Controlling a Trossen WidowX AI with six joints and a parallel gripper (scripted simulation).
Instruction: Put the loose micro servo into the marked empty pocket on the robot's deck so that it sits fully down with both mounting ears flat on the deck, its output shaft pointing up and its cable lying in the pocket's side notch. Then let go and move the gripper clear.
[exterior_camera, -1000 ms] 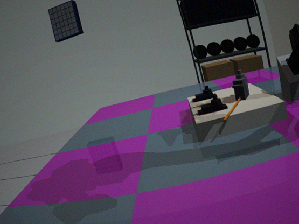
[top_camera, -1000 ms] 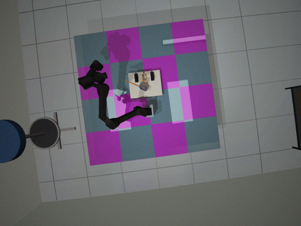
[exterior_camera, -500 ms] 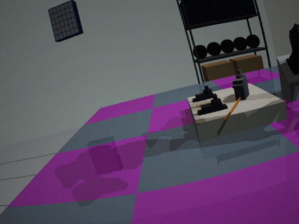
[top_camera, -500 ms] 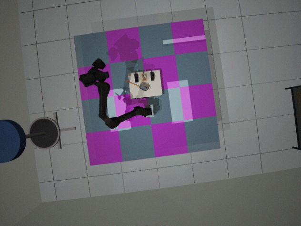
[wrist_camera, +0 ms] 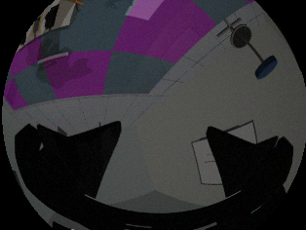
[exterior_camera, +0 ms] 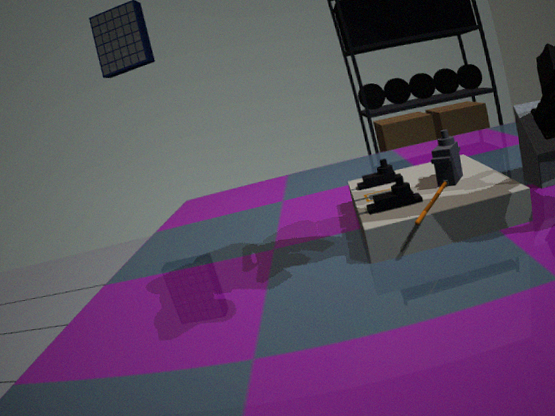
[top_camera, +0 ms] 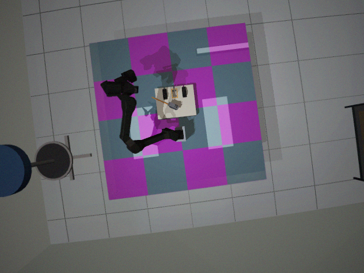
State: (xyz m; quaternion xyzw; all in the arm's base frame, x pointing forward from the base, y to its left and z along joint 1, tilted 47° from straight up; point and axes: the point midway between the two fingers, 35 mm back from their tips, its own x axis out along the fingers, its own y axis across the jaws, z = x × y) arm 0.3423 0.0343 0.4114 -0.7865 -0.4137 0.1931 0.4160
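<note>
My gripper tip is 140 mm past the beige deck, 330 mm to the left of it and 310 mm above it.
</note>
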